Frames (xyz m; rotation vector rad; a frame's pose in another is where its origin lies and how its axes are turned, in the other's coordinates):
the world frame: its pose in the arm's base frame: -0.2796 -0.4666 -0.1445 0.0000 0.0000 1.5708
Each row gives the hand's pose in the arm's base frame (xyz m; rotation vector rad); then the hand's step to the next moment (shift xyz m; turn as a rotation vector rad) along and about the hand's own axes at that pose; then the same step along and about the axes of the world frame.
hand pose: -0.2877 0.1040 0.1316 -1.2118 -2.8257 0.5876
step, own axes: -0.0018 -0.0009 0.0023 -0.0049 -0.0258 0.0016
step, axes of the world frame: -0.0026 -0.0003 -0.0016 -0.0202 0.0148 0.0080
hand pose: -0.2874 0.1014 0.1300 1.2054 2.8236 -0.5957
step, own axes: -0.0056 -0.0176 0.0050 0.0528 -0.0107 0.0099
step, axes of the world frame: -0.0167 0.0090 0.0022 0.0264 0.0459 -0.0140
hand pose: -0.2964 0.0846 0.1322 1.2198 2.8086 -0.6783
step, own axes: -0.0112 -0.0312 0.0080 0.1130 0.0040 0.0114
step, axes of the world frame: -0.0297 0.0153 0.0067 0.0766 0.0779 -0.0314
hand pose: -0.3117 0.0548 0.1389 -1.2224 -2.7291 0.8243
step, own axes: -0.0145 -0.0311 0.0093 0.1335 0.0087 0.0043
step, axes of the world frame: -0.0315 0.0135 0.0096 0.0968 0.0871 -0.0312
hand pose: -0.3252 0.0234 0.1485 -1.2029 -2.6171 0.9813
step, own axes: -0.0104 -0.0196 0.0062 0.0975 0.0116 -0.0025
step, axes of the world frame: -0.0200 0.0077 0.0085 0.0761 0.0583 -0.0214
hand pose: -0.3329 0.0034 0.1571 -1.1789 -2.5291 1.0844
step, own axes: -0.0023 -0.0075 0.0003 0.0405 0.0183 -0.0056
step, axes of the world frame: -0.0050 0.0031 0.0051 0.0399 0.0141 -0.0146
